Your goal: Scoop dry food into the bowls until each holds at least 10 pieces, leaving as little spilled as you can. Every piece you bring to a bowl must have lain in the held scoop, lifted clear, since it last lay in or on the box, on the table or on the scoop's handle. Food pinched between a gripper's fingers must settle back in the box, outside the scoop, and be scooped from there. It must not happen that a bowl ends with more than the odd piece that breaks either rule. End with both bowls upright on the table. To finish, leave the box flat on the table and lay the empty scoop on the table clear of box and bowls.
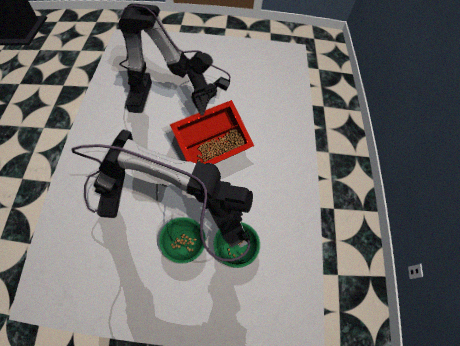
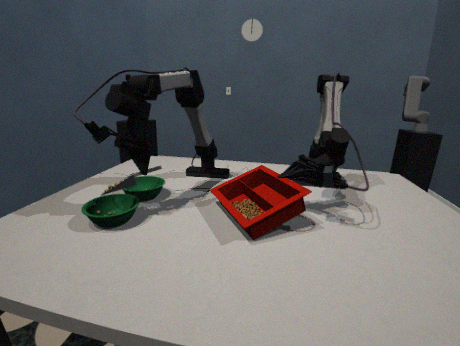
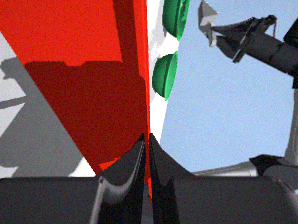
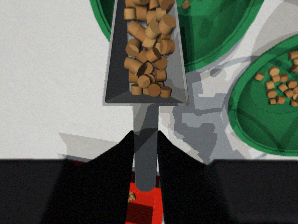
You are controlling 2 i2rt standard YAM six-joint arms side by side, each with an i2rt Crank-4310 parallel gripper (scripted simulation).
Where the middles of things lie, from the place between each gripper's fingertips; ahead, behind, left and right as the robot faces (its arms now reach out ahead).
Scene:
Now: the red box [image 2: 261, 185] 80 mm behind my right hand [image 2: 144, 174], 330 mm to the left of it and 70 mm below it.
Right now the red box is 50 mm ahead of my left hand [image 2: 278, 178], 70 mm to the right of it and 50 mm below it.

